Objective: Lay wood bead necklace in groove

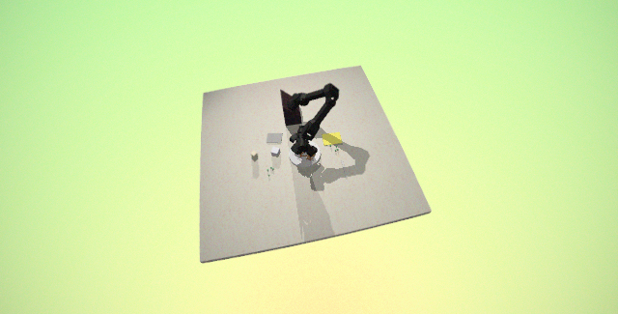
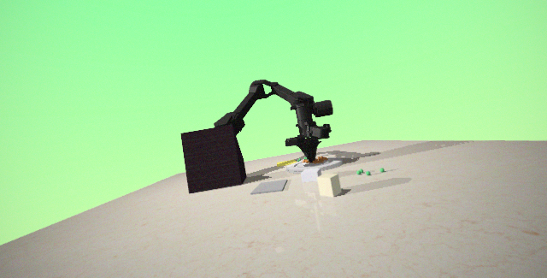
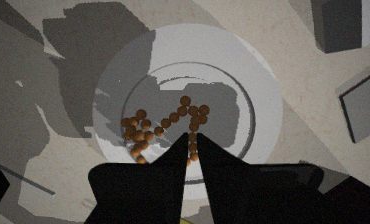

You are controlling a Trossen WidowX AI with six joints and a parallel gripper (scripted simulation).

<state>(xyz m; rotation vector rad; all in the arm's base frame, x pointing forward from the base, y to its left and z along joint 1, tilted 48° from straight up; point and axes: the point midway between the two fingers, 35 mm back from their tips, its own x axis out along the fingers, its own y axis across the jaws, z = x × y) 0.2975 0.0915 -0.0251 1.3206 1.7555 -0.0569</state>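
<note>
Now: the round white bead board 10 mm below my gripper tip. From my gripper tip the other things lie so: thin white strip 150 mm ahead, 230 mm to the left, 10 mm below; then yellow card 80 mm behind, 200 mm to the left, 10 mm below; then grey flat plate 150 mm behind, 180 mm to the right, 10 mm below.
</note>
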